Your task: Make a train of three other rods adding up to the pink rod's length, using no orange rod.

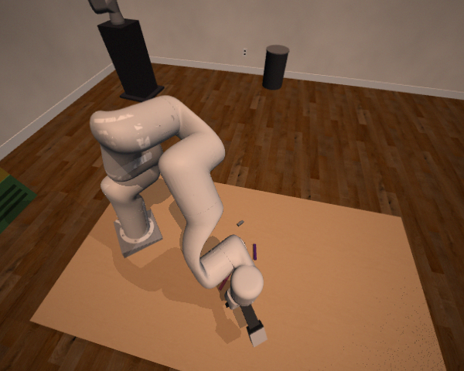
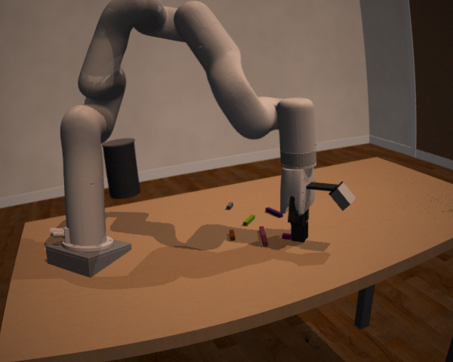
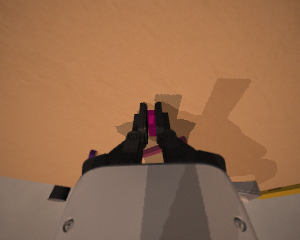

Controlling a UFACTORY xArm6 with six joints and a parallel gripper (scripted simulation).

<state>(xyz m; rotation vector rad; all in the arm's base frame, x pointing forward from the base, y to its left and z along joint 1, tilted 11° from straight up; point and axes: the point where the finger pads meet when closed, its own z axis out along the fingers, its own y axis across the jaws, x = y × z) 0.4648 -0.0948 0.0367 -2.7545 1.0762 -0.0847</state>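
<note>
The lime rod is 70 mm behind my hand, 150 mm to the left of it and 20 mm below it. The rest, counted from my hand: purple rod (170 mm to the left, 20 mm below); orange rod (130 mm behind, 80 mm to the left, 20 mm below); pink rod (70 mm behind, 50 mm to the left, 20 mm below).
</note>
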